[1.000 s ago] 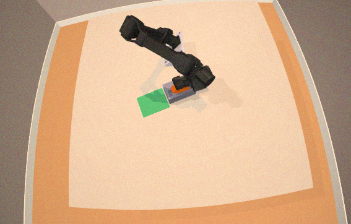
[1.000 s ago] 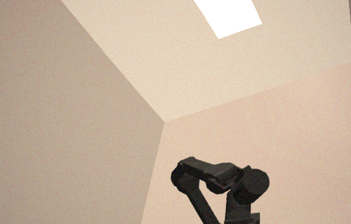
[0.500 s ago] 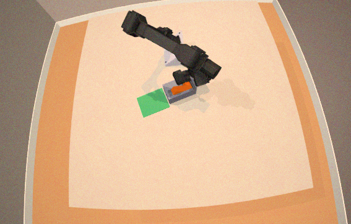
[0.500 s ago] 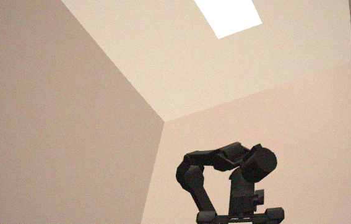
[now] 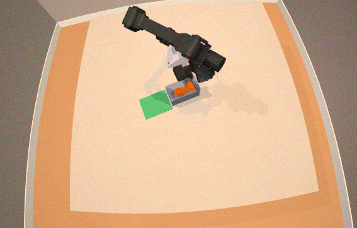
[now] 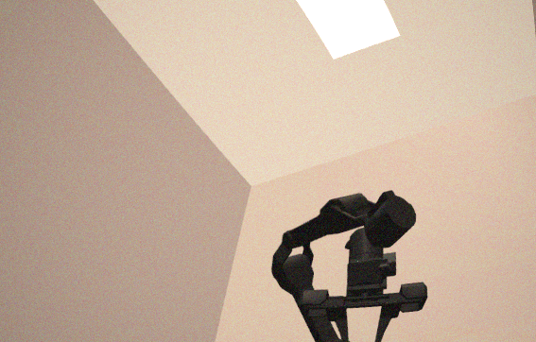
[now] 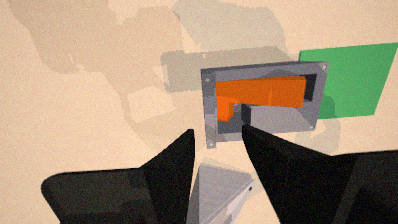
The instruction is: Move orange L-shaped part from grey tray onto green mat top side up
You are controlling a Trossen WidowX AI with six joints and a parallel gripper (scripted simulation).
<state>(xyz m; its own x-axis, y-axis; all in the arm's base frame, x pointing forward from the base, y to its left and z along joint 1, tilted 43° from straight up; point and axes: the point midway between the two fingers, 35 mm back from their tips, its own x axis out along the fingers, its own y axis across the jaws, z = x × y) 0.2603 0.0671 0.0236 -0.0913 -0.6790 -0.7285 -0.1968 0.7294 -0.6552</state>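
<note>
Now: the orange L-shaped part 4 cm to the right of my gripper tip and 10 cm below it. From my gripper tip the other things lie so: green mat: 4 cm ahead, 22 cm to the right, 16 cm below.
</note>
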